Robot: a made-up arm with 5 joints. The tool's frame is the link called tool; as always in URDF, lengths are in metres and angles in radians.
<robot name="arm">
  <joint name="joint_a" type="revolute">
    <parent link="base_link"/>
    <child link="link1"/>
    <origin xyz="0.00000 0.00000 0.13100"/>
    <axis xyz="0 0 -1"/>
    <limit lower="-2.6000" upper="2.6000"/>
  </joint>
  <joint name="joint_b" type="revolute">
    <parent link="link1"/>
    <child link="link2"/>
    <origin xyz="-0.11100 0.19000 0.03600"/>
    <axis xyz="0 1 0"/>
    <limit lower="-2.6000" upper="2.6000"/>
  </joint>
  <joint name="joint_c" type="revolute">
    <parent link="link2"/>
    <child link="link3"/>
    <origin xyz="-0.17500 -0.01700 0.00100"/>
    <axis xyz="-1 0 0"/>
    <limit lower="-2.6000" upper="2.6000"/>
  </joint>
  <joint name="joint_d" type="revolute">
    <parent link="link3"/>
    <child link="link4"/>
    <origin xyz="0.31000 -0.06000 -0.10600"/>
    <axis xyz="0 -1 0"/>
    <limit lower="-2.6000" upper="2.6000"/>
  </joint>
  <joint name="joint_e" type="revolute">
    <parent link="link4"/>
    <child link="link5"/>
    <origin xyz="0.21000 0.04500 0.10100"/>
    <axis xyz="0 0 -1"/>
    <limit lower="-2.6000" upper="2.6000"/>
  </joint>
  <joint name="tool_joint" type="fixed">
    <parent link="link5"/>
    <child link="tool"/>
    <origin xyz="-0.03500 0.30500 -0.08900"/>
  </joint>
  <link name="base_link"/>
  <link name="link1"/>
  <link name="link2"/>
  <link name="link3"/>
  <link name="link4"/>
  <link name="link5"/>
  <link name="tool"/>
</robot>
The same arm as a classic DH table. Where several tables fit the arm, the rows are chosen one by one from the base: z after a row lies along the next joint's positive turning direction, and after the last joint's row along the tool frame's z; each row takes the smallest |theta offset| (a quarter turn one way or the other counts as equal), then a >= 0, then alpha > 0; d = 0 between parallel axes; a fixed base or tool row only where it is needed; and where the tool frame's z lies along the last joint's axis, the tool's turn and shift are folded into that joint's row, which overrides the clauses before.
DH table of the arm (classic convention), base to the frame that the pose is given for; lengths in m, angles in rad. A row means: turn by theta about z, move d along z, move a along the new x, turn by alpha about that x. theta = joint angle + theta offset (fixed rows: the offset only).
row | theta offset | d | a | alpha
base (fixed) | 0.0000 | 0.0000 | 0.0000 | 3.1416
joint_a | 0.0000 | -0.1670 | -0.1110 | 1.5708
joint_b | -1.5708 | 0.1730 | 0.0010 | 1.5708
joint_c | 0.0000 | -0.1350 | -0.1060 | 1.5708
joint_d | -1.5708 | 0.0150 | 0.2100 | 1.5708
joint_e | 1.4565 | 0.0000 | -0.3070 | 3.1416
tool (fixed) | 1.4565 | 0.0120 | 0.0000 | 0.0000
Joint limits (rad, base to tool): -2.6000..2.6000 -2.6000..2.6000 -2.6000..2.6000 -2.6000..2.6000 -2.6000..2.6000

